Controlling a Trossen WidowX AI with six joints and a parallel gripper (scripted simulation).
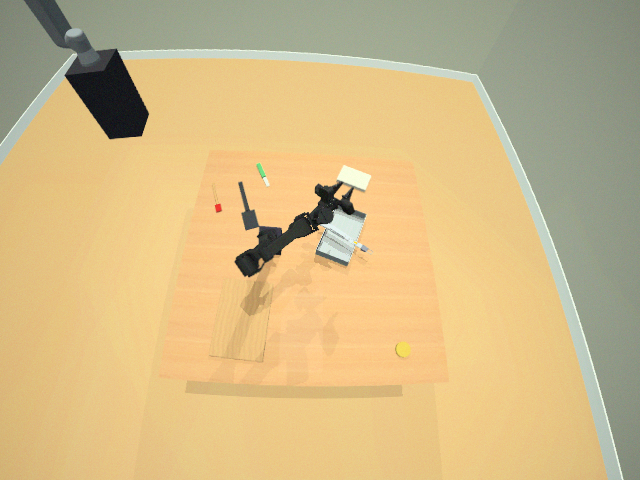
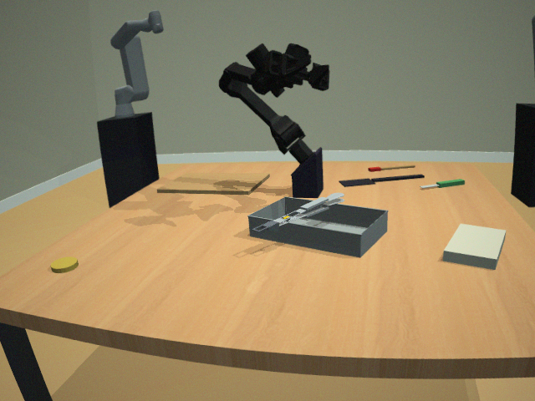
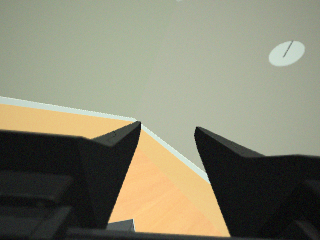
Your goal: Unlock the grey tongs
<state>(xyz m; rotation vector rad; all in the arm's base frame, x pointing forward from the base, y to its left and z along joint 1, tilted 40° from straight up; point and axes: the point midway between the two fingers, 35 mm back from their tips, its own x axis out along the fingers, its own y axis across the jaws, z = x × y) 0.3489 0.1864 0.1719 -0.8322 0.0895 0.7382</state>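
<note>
Now: the yellow lock piece 80 mm ahead of my gripper tip, 90 mm to the right of it and 350 mm below it. The rest, counted from my gripper tip: grey roasting tin (30 mm ahead, 20 mm to the right, 390 mm below); then dark spatula (460 mm behind, 190 mm to the left, 410 mm below); then white block (160 mm ahead, 350 mm to the left, 400 mm below).
</note>
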